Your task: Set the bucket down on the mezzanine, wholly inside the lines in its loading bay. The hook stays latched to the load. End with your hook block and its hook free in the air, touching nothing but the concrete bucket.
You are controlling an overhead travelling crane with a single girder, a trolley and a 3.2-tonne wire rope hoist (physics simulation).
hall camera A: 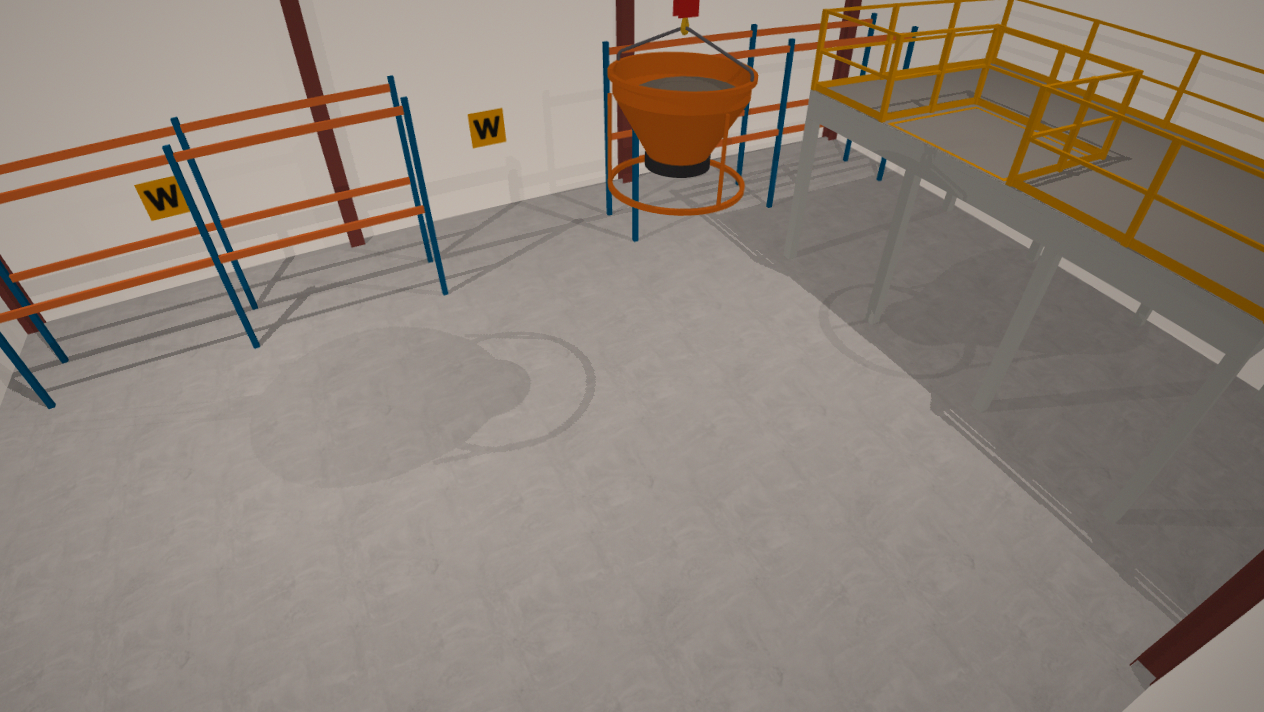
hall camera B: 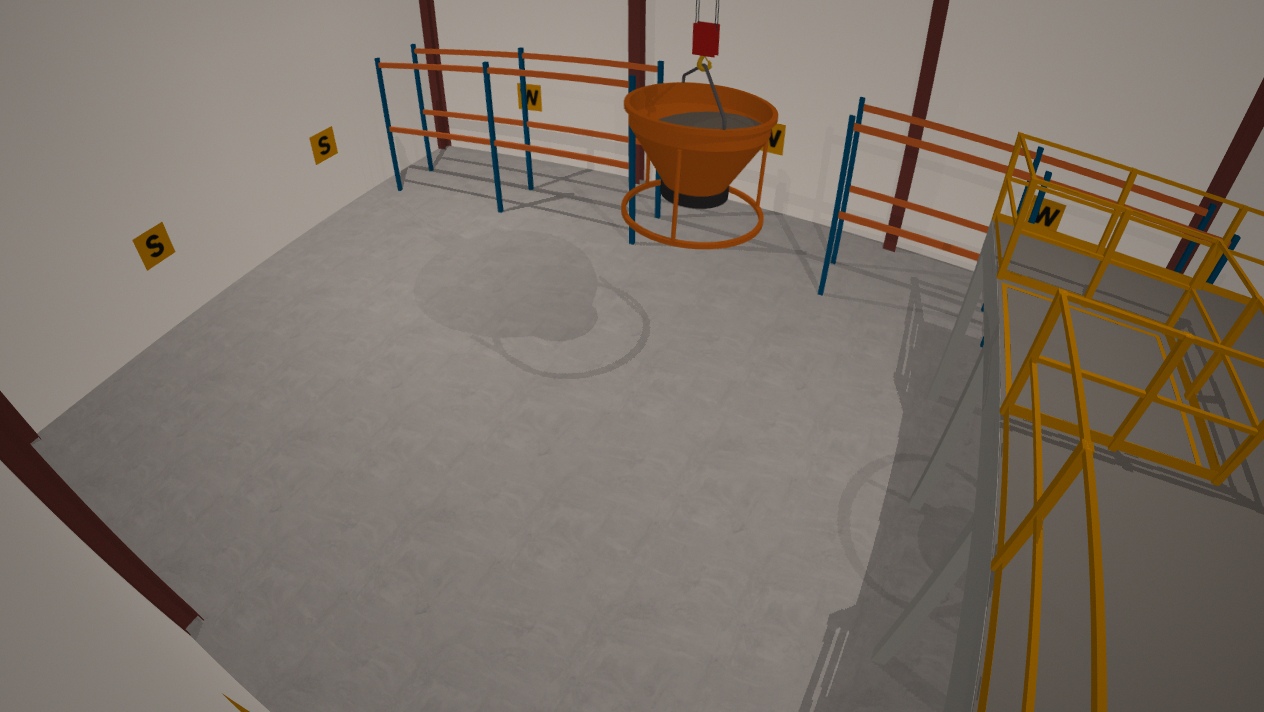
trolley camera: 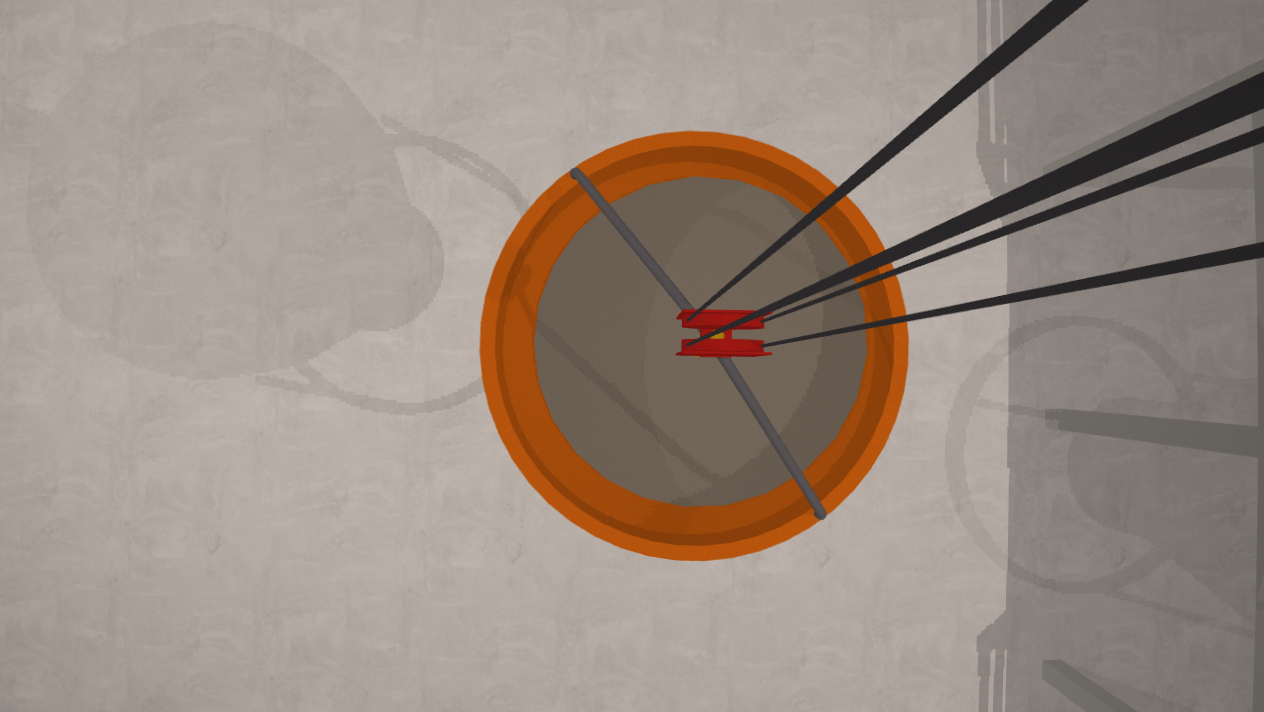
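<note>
The orange concrete bucket [hall camera A: 676,132] [hall camera B: 694,160] [trolley camera: 698,523], filled with grey concrete, hangs upright in the air beside the mezzanine [hall camera A: 972,183] [hall camera B: 1176,566], over the open floor. Its round foot ring hangs free. My hook [hall camera A: 684,26] [hall camera B: 704,63] [trolley camera: 717,335] is shut on the bail at its top, under the red hook block [hall camera A: 685,7] [hall camera B: 705,38] [trolley camera: 723,347]. The loading bay's yellow lines [hall camera A: 950,151] lie on the deck at the mezzanine's near edge, to the right of the bucket in both hall views. Railings partly hide them in hall camera B.
Yellow railings [hall camera A: 1154,199] [hall camera B: 1036,619] edge the mezzanine and flank the bay. Blue and orange racks [hall camera A: 215,256] [hall camera B: 491,141] stand along the W wall, behind the bucket in the hall views. Bucket shadows fall on the floor [hall camera A: 574,574] [hall camera B: 530,530] [trolley camera: 265,548].
</note>
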